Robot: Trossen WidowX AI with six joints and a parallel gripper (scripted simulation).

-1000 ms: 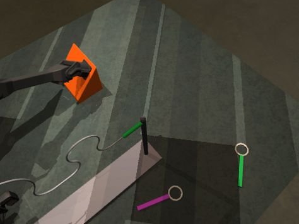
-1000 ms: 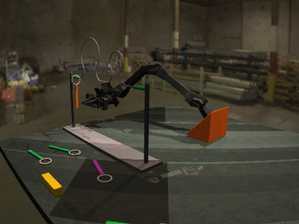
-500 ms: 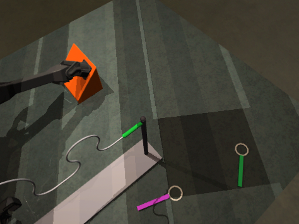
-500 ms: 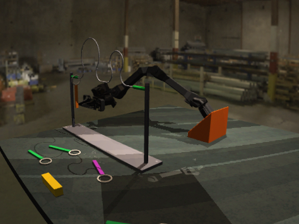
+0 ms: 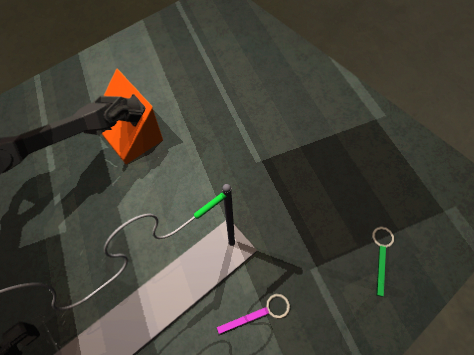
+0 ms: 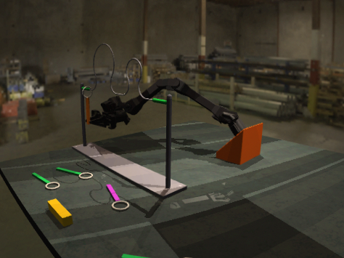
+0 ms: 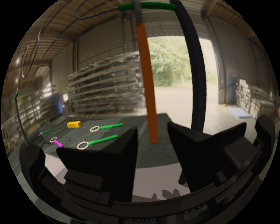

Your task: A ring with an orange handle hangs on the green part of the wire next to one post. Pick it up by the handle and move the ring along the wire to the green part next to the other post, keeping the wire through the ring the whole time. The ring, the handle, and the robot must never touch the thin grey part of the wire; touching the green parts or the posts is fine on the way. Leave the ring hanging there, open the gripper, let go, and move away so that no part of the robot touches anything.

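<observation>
My gripper tip is 90 mm below the orange-handled ring. From my gripper tip the other things lie so: green-handled ring 230 mm ahead, 790 mm to the left, 140 mm below; then yellow block 340 mm ahead, 460 mm to the left, 130 mm below; then magenta-handled ring 150 mm ahead, 470 mm to the left, 140 mm below.
</observation>
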